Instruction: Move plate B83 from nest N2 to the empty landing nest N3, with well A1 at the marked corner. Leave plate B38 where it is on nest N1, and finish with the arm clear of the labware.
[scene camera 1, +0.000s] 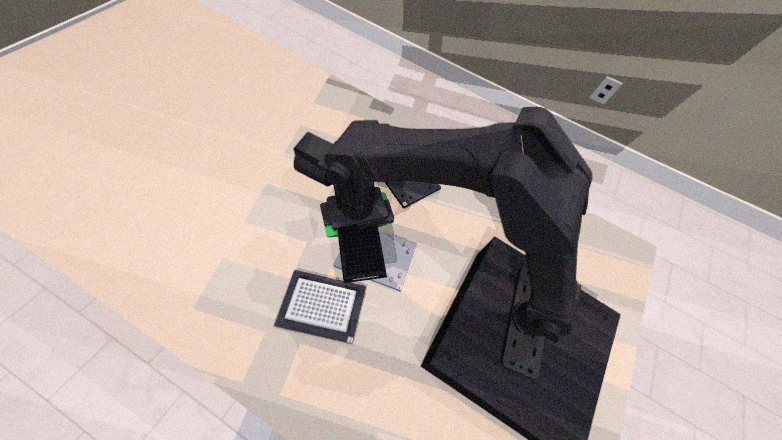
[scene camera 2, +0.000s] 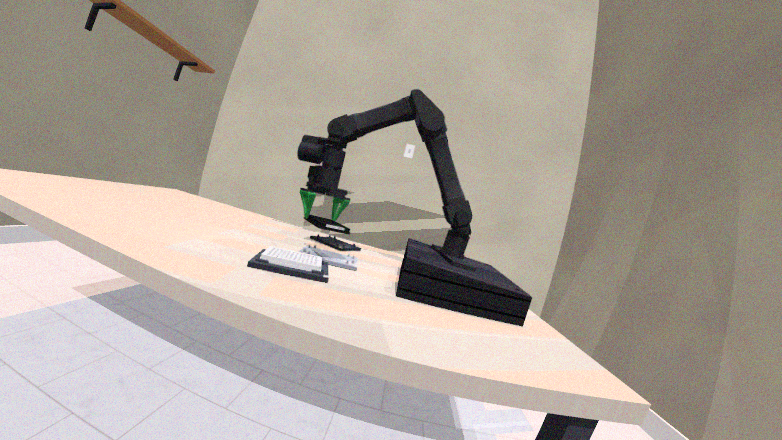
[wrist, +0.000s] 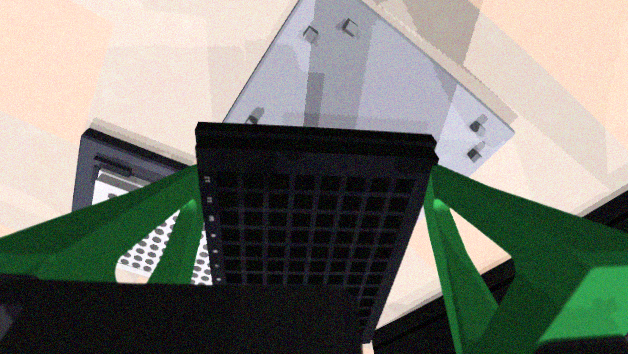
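My gripper (scene camera 1: 358, 220) (scene camera 2: 321, 217) (wrist: 314, 177) is shut on a black well plate, B83 (scene camera 1: 362, 254) (scene camera 2: 328, 223) (wrist: 310, 240), held by its sides in the air. It hangs above the light grey nest (scene camera 1: 405, 262) (scene camera 2: 341, 261) (wrist: 400, 75), which bears no plate and matches N3. The plate is turned relative to this nest; its near end is hidden in the wrist view. A white corner tag (scene camera 1: 399, 287) marks the nest. The white plate B38 (scene camera 1: 319, 303) (scene camera 2: 289, 258) (wrist: 145, 260) sits on dark nest N1 (scene camera 1: 317, 330) (scene camera 2: 284, 270) (wrist: 86, 175).
Another dark nest (scene camera 1: 418, 191) (scene camera 2: 339, 244), matching N2, lies behind the grey one, partly under the arm in scene camera 1. The arm's black base block (scene camera 1: 464, 350) (scene camera 2: 459, 292) stands to the right of the nests. A wall shelf (scene camera 2: 153, 35) is far up left.
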